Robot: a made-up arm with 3 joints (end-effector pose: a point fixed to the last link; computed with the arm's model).
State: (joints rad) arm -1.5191 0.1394 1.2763
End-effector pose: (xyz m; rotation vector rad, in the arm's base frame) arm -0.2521 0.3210 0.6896 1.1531 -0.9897 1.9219
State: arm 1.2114 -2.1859 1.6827
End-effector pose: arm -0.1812 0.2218 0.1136 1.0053 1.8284 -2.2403
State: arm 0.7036 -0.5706 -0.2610
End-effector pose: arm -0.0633 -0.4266 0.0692 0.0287 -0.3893 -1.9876
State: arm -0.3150 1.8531 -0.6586
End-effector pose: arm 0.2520 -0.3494 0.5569 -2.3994 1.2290 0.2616
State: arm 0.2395 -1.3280 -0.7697
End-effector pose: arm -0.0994 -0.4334 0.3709 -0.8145 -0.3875 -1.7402
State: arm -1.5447 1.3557 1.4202
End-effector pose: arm -0.5207 0.0061 0.3822 -0.5356 0.8722 -2.4897
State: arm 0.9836 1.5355 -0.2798
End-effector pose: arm 0.0807 -0.5255 0.2175 1.4350 -2.1121 -1.5813
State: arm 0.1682 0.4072 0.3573
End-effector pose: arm 0.4099 -0.3306 0.4374 1.5507 -1.3341 -0.7716
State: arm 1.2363 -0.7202 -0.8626
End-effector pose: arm -0.2821 -0.3457 0.3190 -1.1987 0.1043 -2.0364
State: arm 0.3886 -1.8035 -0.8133
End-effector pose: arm -0.0699 -0.4362 0.4464 -1.2925 0.0662 -1.4302
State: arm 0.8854 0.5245 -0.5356
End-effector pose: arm -0.0501 -0.4453 0.0725 0.5077 -1.2625 -2.2638
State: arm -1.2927 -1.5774 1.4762
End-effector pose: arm 0.3117 0.1888 0.3323 0.9683 -0.1984 0.1995
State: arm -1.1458 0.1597 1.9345
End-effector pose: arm -0.2096 0.3659 0.5637 0.8881 -0.5638 2.0655
